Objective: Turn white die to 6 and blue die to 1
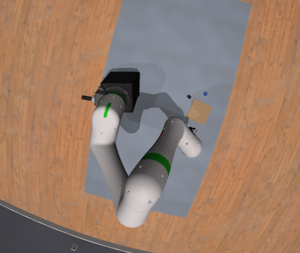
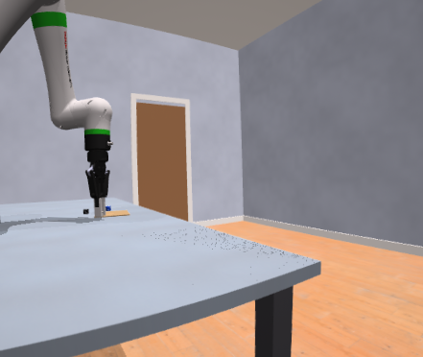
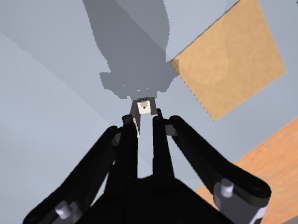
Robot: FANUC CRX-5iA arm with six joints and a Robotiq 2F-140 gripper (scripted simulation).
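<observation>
Now: hand 130 mm to the right of the tan mat, 70 mm short of it and 50 mm above it. From my hand the other things lie so: blue die (260 mm to the left, 90 mm ahead, 40 mm below); black die (220 mm to the left, 40 mm below, 20 mm behind); white die (30 mm below).
</observation>
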